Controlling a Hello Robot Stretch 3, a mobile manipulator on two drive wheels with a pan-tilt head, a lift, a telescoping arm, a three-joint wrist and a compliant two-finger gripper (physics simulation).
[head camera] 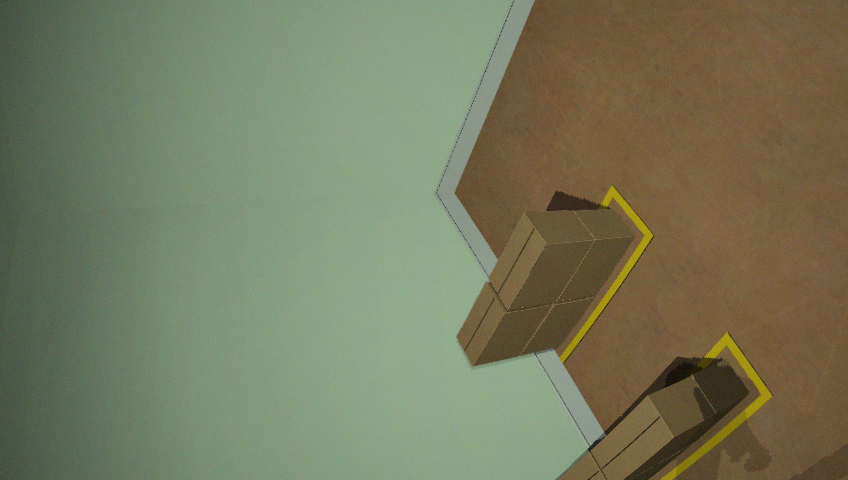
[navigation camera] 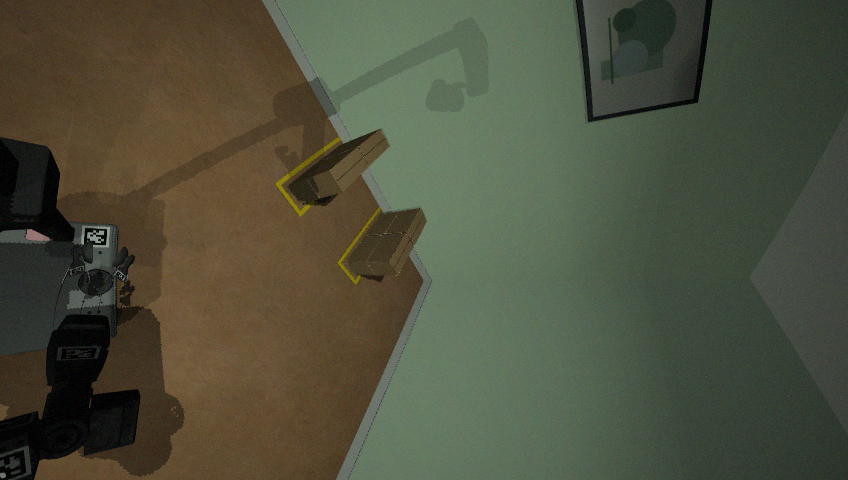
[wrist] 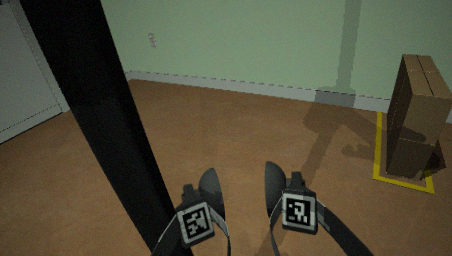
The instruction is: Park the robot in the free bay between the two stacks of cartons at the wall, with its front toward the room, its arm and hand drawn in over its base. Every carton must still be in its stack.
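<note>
Two stacks of brown cartons stand at the green wall. The one nearer the room's corner looks whole. The other stack is partly cut off in the head view and also looks whole. The free bay is the strip of floor between them. One stack shows at the right of the wrist view. My base is out in the room, apart from both stacks. My gripper is open and empty, and overlaps the base's edge in the navigation view.
Yellow floor lines edge the stacks. A black post crosses the wrist view, with a grey door behind it at the left. A framed picture hangs on the wall. My shadow falls across floor, wall and one stack.
</note>
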